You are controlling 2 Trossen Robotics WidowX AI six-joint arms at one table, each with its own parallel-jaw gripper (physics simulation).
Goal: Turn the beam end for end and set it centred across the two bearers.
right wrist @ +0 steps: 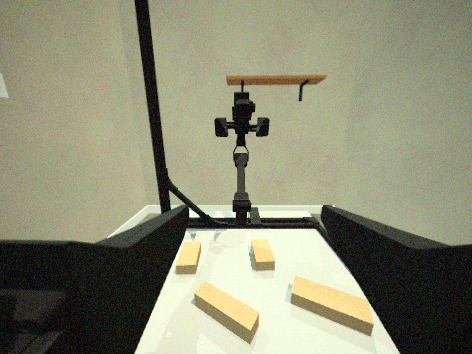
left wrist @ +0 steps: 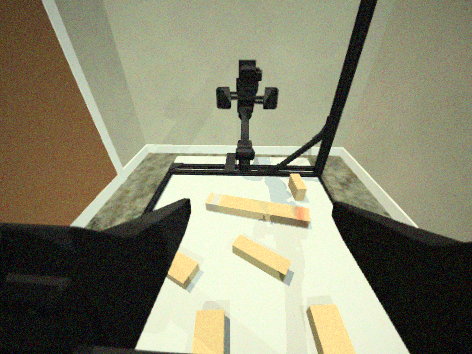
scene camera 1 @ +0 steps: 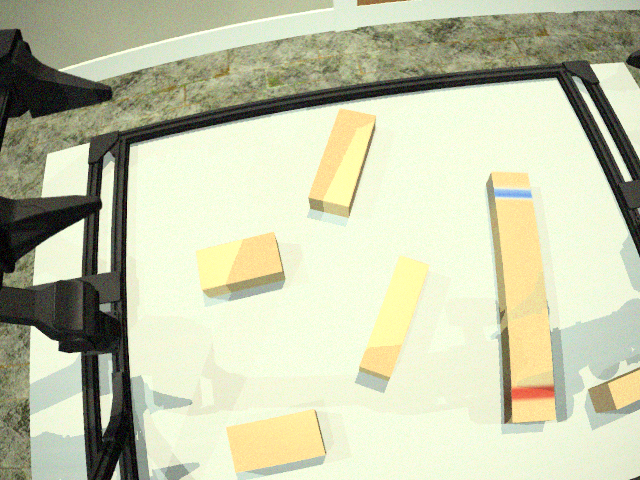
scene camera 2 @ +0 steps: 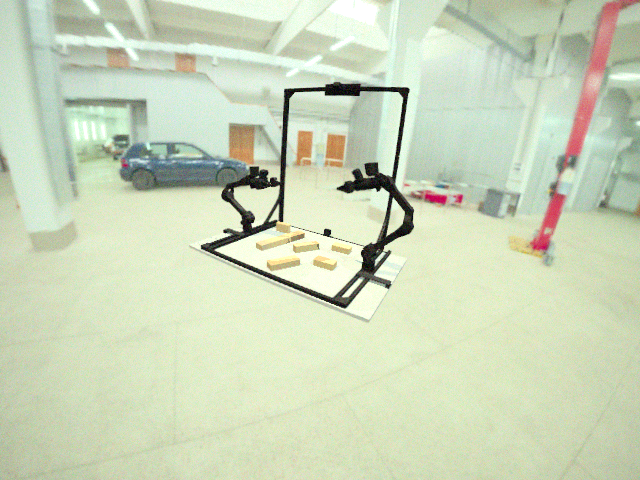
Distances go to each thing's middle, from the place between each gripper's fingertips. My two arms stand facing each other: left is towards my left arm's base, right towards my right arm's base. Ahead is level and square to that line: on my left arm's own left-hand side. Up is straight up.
I see my left gripper 4 cm past the beam (scene camera 1: 528, 386), 41 cm to the left of it and 42 cm above it.
My right gripper is now 50 mm past the beam, 20 mm to the right of it and 380 mm above it.
